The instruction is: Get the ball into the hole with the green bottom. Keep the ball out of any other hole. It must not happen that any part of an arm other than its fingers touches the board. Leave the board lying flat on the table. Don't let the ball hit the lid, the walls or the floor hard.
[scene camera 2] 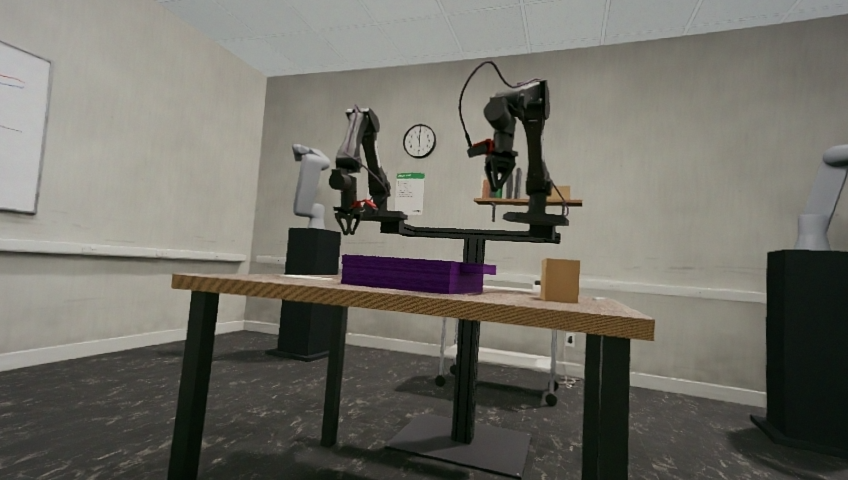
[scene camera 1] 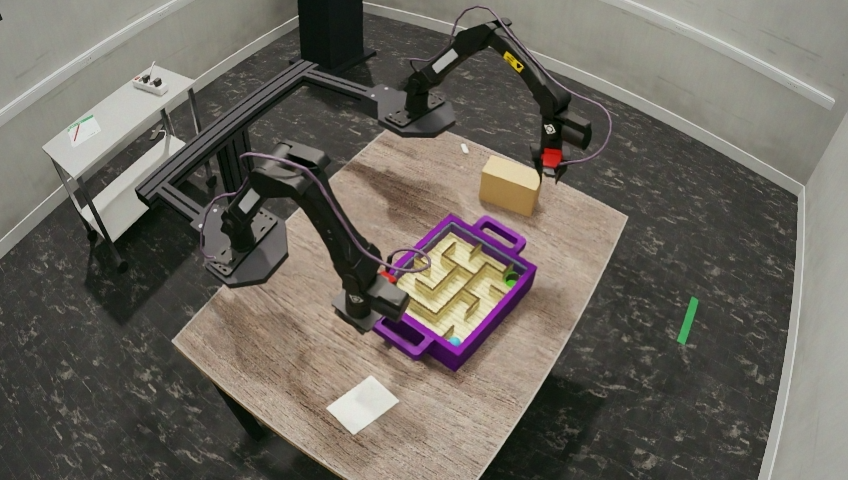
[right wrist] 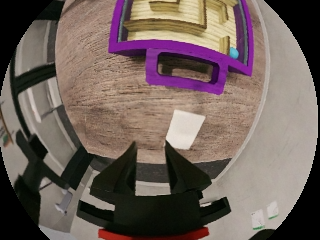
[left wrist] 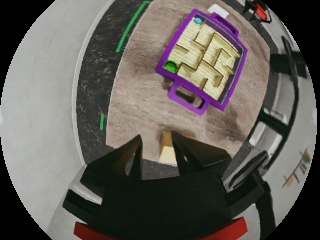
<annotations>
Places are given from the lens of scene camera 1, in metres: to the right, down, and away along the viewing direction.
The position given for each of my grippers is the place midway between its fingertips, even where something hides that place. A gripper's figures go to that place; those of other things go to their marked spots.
my right gripper (scene camera 1: 356, 327): -0.15, 0.20, 1.29
paper (scene camera 1: 366, 402): -0.14, 0.39, 1.33
cardboard box (scene camera 1: 504, 183): 0.24, -0.17, 1.71
The marked spots on the paper and the cardboard box are 0.77 m apart.
</annotations>
